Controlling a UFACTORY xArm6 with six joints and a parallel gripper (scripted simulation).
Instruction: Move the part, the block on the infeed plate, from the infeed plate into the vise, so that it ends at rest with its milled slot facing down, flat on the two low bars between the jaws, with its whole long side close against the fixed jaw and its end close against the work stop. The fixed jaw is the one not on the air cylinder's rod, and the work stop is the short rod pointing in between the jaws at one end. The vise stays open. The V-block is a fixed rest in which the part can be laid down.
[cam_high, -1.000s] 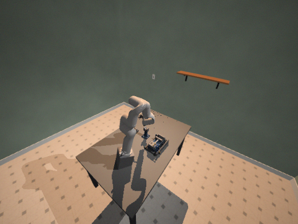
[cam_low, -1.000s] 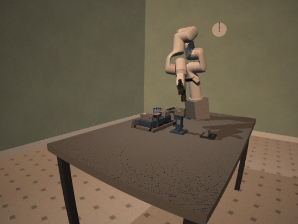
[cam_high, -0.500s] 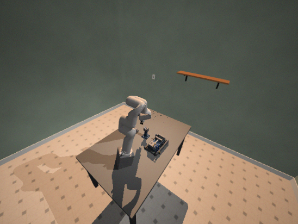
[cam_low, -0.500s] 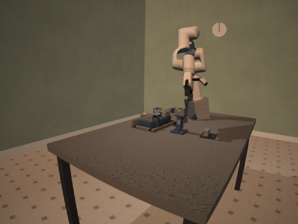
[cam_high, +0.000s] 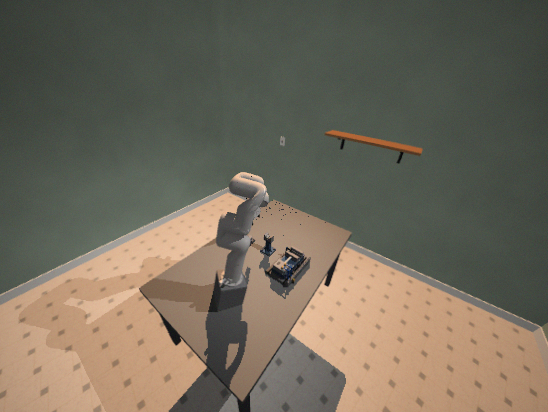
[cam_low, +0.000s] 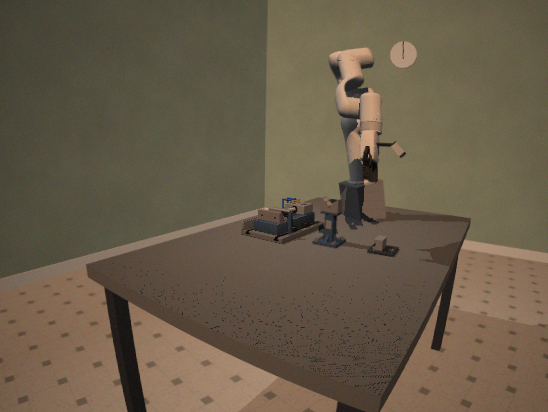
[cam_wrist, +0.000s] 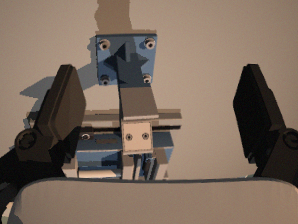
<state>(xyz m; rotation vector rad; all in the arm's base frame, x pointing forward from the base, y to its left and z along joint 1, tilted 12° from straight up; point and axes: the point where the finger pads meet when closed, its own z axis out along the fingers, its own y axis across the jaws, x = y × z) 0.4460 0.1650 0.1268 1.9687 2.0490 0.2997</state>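
The part is 22 cm below my hand and 4 cm to the left of it. Round my hand: air cylinder rod: 34 cm to the right, 17 cm below, 9 cm behind; then work stop: 31 cm to the right, 15 cm below, 1 cm ahead; then vise base rail: 43 cm to the right, 21 cm below, 8 cm behind.
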